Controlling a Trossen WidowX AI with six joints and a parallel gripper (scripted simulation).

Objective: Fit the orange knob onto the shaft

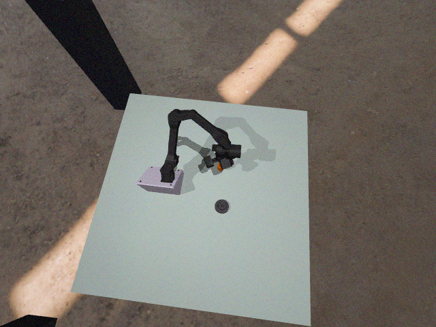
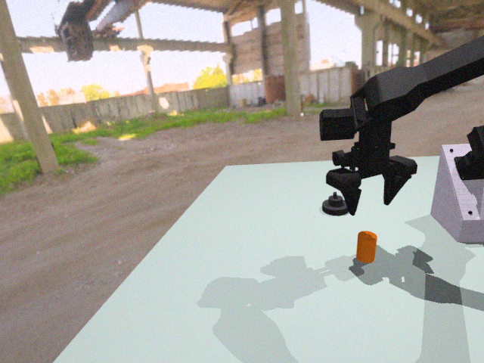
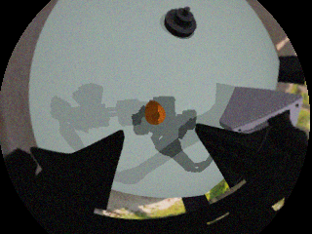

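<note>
My gripper tip is 100 mm above the orange knob. The rest, counted from my gripper tip: dark round pedestal (240 mm to the right, 90 mm below, 30 mm ahead).
</note>
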